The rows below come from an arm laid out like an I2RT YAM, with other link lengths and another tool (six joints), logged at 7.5 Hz.
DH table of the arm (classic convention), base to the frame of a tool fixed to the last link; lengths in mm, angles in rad. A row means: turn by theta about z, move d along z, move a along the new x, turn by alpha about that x. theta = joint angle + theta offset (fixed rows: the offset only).
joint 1: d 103.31, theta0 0, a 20.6, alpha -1.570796
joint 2: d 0, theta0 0, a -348.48, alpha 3.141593
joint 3: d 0, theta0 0.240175, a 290.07, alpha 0
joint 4: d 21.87, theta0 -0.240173, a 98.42, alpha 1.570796
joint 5: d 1.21, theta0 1.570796, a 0, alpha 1.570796
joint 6: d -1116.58, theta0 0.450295, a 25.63, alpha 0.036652
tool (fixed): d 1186.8, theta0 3.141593, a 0, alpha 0
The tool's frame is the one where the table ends.
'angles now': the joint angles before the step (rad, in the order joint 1, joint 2, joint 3, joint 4, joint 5, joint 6). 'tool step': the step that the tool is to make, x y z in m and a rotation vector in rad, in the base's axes. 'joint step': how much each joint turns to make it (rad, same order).
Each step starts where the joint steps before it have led.
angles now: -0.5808, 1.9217, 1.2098, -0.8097, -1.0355, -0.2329
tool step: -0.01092, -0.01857, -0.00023, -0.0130, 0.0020, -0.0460
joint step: -0.0469, -0.0001, 0.0000, 0.0032, 0.0118, -0.0029
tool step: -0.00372, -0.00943, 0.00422, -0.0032, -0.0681, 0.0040
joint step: -0.0305, -0.0003, 0.0004, 0.0000, -0.0401, -0.0645
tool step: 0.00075, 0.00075, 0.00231, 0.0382, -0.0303, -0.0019
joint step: -0.0042, 0.0000, 0.0000, 0.0010, -0.0488, 0.0006
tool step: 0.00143, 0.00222, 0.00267, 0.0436, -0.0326, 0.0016
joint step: -0.0012, 0.0000, 0.0001, -0.0009, -0.0545, 0.0004
